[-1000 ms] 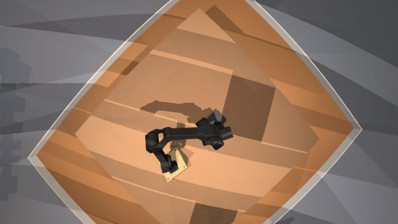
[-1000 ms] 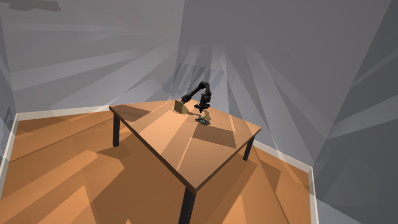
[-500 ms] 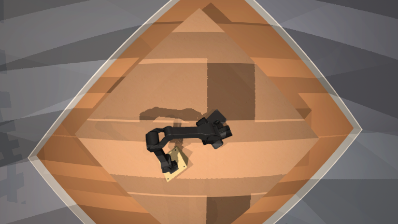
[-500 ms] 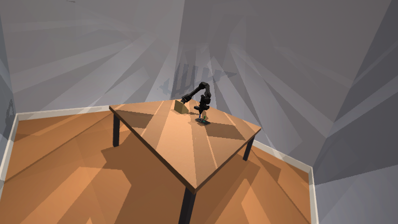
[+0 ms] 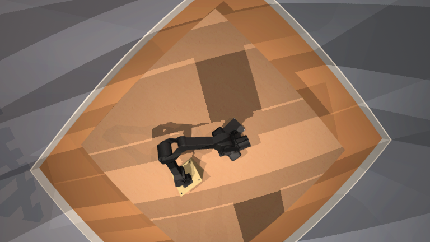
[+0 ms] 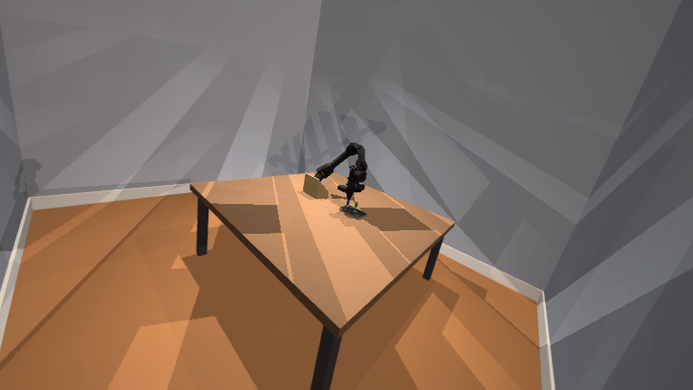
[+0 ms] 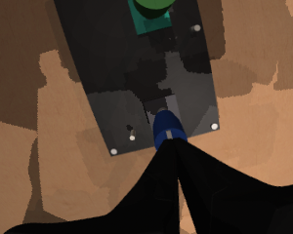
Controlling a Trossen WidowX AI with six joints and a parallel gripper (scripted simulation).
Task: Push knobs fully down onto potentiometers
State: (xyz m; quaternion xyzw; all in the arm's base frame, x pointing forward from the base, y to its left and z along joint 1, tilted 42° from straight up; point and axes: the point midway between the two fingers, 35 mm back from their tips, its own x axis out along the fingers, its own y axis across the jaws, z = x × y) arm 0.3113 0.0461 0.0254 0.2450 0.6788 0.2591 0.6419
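Now: gripper tip 2 cm above the blue knob. From my gripper tip the other things lie so: green knob 7 cm ahead.
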